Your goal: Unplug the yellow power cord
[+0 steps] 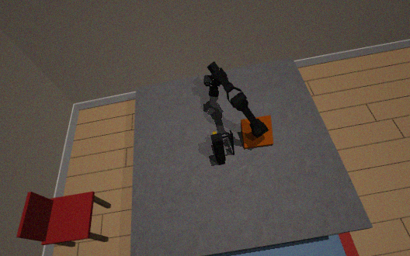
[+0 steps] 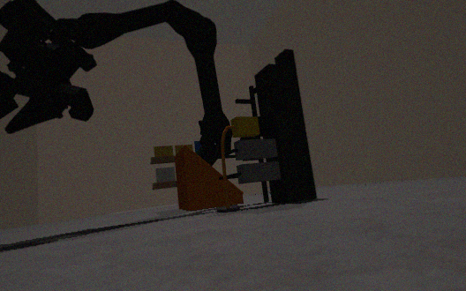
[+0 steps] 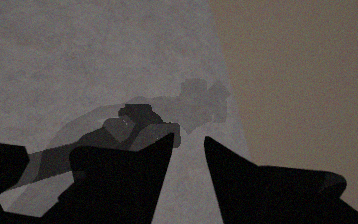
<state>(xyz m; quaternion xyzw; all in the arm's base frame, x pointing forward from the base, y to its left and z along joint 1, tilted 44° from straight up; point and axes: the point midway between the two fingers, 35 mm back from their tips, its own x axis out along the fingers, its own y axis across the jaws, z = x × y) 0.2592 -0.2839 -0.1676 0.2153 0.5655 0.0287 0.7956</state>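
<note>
Now: the yellow plug 10 mm behind my gripper tip, 410 mm to the left of it and 10 mm below it.
</note>
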